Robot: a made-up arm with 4 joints.
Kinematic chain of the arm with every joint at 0, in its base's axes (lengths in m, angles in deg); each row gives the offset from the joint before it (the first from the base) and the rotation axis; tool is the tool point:
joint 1: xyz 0 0 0.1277 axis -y
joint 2: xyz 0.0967 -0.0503 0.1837 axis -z
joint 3: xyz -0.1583 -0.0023 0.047 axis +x
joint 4: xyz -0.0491 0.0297 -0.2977 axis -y
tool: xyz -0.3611 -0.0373 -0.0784
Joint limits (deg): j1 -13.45..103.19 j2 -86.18..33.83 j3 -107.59..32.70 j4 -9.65..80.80
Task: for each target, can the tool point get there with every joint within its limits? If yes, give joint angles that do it. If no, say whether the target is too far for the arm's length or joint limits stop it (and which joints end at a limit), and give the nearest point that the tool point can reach.
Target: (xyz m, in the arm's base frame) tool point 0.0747 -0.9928 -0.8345
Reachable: no: too far | nearest point -0.0799 -0.5398 -0.3521 | short by 0.680 m
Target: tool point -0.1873 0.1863 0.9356
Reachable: no: joint limits stop it (at a limit: joint 2, joint 3, joint 4) | nearest point -0.1902 -0.2800 0.9480 | short by 0.466 m
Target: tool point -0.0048 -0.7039 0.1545
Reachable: yes | joints 70.73 -52.23 -56.36 4.42
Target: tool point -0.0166 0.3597 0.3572
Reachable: no: joint limits stop it (at a limit: joint 1, joint 2, joint 3, joint 4) | nearest point 0.2945 0.3462 0.3368 | short by 0.312 m
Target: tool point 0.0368 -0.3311 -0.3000
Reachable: yes | joints -1.88 -65.06 -5.81 67.37
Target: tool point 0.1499 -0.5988 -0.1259
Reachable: yes | joints -2.37 -64.97 -30.24 32.44
